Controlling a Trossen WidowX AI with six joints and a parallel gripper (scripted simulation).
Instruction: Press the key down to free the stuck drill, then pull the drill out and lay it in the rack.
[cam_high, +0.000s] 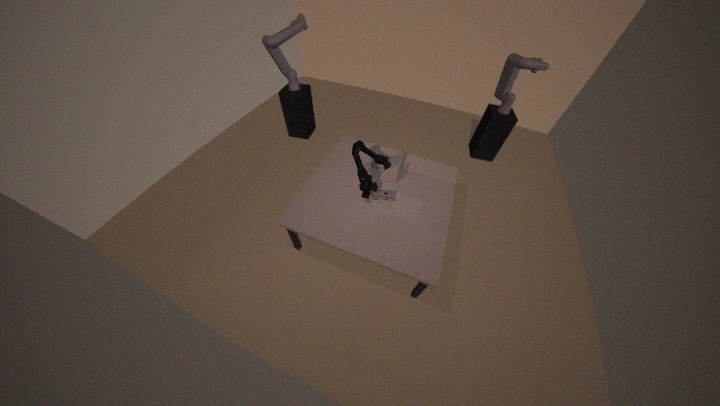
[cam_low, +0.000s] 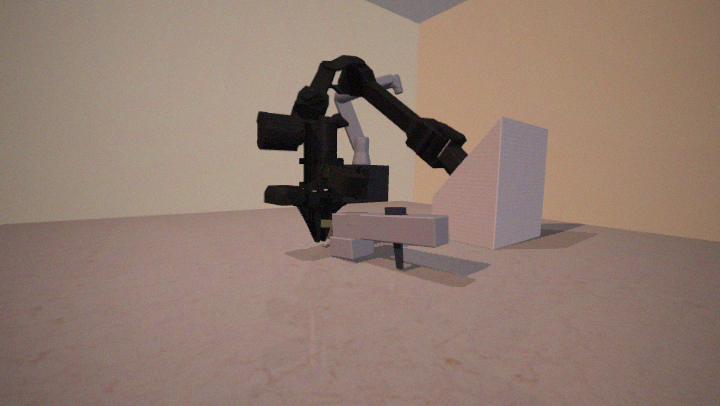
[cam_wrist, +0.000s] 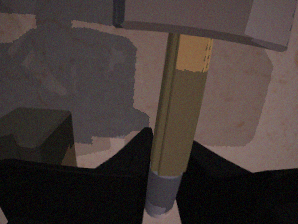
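Right now my gripper tip is 7 cm past the olive block, 3 cm to the left of it and 1 cm below it. From my gripper tip the other things lie so: grey block housing: 14 cm to the left, 4 cm above; thin key: 17 cm to the left, 4 cm above.
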